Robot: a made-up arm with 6 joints.
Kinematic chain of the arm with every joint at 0, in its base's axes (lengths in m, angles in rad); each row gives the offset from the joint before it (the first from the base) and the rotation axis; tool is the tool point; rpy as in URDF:
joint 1: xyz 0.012 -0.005 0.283 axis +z
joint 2: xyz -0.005 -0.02 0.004 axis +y
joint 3: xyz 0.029 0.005 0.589 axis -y
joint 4: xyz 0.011 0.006 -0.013 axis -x
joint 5: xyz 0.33 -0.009 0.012 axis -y
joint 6: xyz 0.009 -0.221 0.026 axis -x
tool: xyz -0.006 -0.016 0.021 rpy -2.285 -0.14 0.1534
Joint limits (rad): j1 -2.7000..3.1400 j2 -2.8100..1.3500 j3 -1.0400..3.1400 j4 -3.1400..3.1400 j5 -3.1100..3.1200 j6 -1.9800..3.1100
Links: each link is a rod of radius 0.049 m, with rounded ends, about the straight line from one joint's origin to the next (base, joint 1, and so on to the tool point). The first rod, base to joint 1, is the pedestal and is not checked.
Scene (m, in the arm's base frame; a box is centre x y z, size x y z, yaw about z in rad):
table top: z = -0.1
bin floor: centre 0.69 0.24 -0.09 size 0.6 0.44 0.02 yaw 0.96
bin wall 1: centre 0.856 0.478 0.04 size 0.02 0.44 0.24 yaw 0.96
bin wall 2: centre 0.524 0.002 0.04 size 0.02 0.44 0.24 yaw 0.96
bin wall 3: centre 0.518 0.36 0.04 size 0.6 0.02 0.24 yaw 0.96
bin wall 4: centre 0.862 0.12 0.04 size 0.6 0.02 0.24 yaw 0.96
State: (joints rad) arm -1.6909 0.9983 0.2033 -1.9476 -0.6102 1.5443
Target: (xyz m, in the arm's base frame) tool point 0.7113 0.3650 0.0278
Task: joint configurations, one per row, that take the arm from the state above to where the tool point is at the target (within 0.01 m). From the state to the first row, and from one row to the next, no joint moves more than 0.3 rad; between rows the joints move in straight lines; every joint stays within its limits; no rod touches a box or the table.
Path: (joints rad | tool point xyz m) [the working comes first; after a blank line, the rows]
Joints at the target: 0.3268 1.3500 0.7455 -2.4467 -0.7602 1.4912
Straight joint move there: touches bin wall 2, bin wall 4.

1: -1.4025 0.9836 0.2625 -2.0187 -0.6270 1.5395 | 0.1587 -0.6212 0.1798
2: -1.1141 0.9689 0.3217 -2.0899 -0.6439 1.5347 | 0.3539 -0.5729 0.2009
3: -0.8257 0.9542 0.3809 -2.1610 -0.6607 1.5300 | 0.5308 -0.4625 0.2256
4: -0.5373 0.9395 0.4401 -2.2322 -0.6776 1.5252 | 0.6694 -0.2972 0.2537
5: -0.2489 0.9249 0.4993 -2.3033 -0.6944 1.5204 | 0.7526 -0.0908 0.2850
6: 0.0395 0.9102 0.5585 -2.3744 -0.7113 1.5156 | 0.7683 0.1374 0.3197
7: 0.3279 0.8955 0.6177 -2.4456 -0.7281 1.5108 | 0.7113 0.3650 0.3574
8: 0.3273 1.1227 0.6816 -2.4461 -0.7442 1.5010 | 0.7278 0.3706 0.1943
9: 0.3268 1.3500 0.7455 -2.4467 -0.7602 1.4912 | 0.7113 0.3650 0.0278

